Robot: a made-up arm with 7 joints.
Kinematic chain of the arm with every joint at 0, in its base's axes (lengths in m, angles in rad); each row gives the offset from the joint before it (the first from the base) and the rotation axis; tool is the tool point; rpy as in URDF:
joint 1: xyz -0.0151 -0.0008 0.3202 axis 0 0.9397 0.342
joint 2: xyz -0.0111 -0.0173 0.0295 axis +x
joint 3: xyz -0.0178 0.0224 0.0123 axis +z
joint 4: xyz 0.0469 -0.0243 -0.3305 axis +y
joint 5: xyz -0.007 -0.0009 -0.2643 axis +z
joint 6: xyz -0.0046 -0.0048 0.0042 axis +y
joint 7: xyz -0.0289 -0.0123 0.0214 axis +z
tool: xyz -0.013 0.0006 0.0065 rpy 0 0 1.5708
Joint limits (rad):
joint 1: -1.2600..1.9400
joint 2: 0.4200..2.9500
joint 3: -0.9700..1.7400
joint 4: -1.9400..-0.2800
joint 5: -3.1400..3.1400
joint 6: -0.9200..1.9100
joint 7: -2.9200..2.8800
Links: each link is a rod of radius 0.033 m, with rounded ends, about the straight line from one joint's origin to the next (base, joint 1, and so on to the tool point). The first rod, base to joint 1, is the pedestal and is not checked.
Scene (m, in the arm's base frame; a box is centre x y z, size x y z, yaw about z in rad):
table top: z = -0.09
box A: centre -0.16 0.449 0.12 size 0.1 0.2 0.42 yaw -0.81
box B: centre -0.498 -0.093 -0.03 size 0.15 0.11 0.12 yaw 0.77
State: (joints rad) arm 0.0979 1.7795 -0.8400 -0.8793 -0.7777 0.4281 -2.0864
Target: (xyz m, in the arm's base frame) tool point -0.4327 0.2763 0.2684
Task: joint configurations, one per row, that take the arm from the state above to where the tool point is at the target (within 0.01 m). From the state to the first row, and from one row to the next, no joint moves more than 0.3 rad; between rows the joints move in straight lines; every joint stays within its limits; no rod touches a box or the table.
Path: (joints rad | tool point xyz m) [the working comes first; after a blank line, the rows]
Joints at the target: 1.3156 1.0325 -0.9700 -0.5227 -0.7224 0.4070 -2.1437
Straight joint move there: touches box A.

1: 0.2072 1.7230 -0.8617 -1.0561 -0.5007 0.6560 -2.0049 | 0.0400 0.4500 0.2296
2: 0.3165 1.6664 -0.8833 -1.2329 -0.2237 0.8839 -1.9233 | 0.0101 0.4045 0.1734
3: 0.4258 1.6099 -0.9050 -1.4096 0.0533 1.1119 -1.8418 | -0.0229 0.3494 0.1339
4: 0.5351 1.5533 -0.9267 -1.5864 0.3304 1.3398 -1.7603 | -0.0538 0.2900 0.1121
5: 0.6444 1.4968 -0.9483 -1.7632 0.6074 1.5677 -1.6788 | -0.0789 0.2314 0.1058
6: 0.7537 1.4402 -0.9700 -1.9400 0.8844 1.7956 -1.5972 | -0.0972 0.1772 0.1113
7: 0.8871 1.2908 -0.8944 -1.6633 0.6072 1.6586 -1.6777 | -0.1596 0.1930 0.0795
8: 1.0204 1.1414 -0.8187 -1.3867 0.3301 1.5216 -1.7581 | -0.2366 0.2000 0.0674
9: 1.1537 0.9920 -0.7431 -1.1100 0.0530 1.3845 -1.8386 | -0.3225 0.1936 0.0810
10: 1.2871 0.8426 -0.6675 -0.8333 -0.2242 1.2475 -1.9190 | -0.4073 0.1688 0.1236
11: 1.4204 0.6931 -0.5918 -0.5567 -0.5013 1.1105 -1.9994 | -0.4776 0.1226 0.1940
12: 1.5538 0.5437 -0.5162 -0.2800 -0.7784 0.9735 -2.0799 | -0.5191 0.0558 0.2851
13: 1.4347 0.7881 -0.7431 -0.4013 -0.7504 0.6903 -2.1118 | -0.4856 0.1737 0.2696
14: 1.3156 1.0325 -0.9700 -0.5227 -0.7224 0.4070 -2.1437 | -0.4327 0.2763 0.2684

